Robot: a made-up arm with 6 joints.
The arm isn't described. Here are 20 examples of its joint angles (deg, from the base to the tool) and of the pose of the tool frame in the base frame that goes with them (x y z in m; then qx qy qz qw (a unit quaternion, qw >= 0)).
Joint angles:
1: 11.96 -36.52 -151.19 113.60 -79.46 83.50
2: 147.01 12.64 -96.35 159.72 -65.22 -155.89
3: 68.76 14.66 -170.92 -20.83 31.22 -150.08
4: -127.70 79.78 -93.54 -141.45 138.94 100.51
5: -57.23 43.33 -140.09 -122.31 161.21 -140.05
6: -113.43 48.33 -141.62 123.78 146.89 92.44
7: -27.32 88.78 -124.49 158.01 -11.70 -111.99
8: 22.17 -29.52 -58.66 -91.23 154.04 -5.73
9: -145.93 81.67 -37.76 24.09 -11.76 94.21
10: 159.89 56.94 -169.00 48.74 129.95 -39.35
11: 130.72 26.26 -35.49 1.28 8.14 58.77
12: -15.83 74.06 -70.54 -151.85 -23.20 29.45
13: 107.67 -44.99 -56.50 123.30 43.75 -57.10
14: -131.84 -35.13 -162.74 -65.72 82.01 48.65
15: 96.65 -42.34 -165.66 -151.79 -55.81 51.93
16: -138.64 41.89 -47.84 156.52 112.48 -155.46
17: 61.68 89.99 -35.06 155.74 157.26 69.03
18: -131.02 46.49 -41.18 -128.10 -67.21 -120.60
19: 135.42 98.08 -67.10 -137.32 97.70 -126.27
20: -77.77 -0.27 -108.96 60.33 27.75 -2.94
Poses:
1: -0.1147 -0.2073 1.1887 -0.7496 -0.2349 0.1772 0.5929
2: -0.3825 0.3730 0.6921 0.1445 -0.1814 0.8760 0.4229
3: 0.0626 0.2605 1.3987 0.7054 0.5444 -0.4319 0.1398
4: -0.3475 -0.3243 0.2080 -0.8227 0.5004 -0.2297 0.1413
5: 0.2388 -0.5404 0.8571 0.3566 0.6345 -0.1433 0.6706
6: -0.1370 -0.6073 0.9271 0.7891 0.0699 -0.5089 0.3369
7: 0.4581 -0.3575 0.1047 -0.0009 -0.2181 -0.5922 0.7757
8: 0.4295 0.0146 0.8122 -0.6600 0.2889 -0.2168 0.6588
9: 0.0452 0.0167 0.0260 -0.0304 -0.2862 0.7208 0.6306
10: -0.6108 0.0567 0.9153 -0.0524 -0.3774 -0.8516 0.3599
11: -0.2871 0.2749 0.1854 0.0093 0.0025 0.5784 0.8157
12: 0.1172 -0.0047 0.0839 0.2275 -0.0147 0.7788 0.5844
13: -0.0917 0.4844 1.0419 0.8573 0.1514 0.3773 0.3157
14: 0.1552 0.2059 1.3664 0.7337 0.3005 0.4442 0.4172
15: 0.0030 -0.2352 1.2371 0.0803 0.9554 -0.1536 0.2392
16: -0.3030 -0.3064 0.2441 -0.6171 -0.5943 -0.4779 0.1937
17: 0.0059 -0.0253 0.1679 -0.1341 -0.7764 0.6081 0.0974
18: 0.0498 -0.1304 0.2656 -0.4937 -0.2996 0.6880 0.4396
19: 0.0949 0.0776 0.0215 0.5367 -0.2861 0.3896 0.6916
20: 0.1370 -0.6123 1.1739 -0.0091 -0.7327 -0.5443 0.4084
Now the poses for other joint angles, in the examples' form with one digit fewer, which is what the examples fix.
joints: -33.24 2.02 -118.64 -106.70 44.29 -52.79
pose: 0.544 -0.368 1.104 -0.819 0.282 0.213 0.452
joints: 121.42 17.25 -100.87 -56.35 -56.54 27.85
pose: -0.436 0.387 0.874 -0.770 0.326 -0.533 0.129
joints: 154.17 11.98 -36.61 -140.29 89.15 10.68
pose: -0.339 0.273 0.301 0.284 0.757 -0.434 0.398
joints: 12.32 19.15 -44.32 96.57 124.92 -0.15
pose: 0.462 0.215 0.392 0.663 0.582 -0.145 0.447
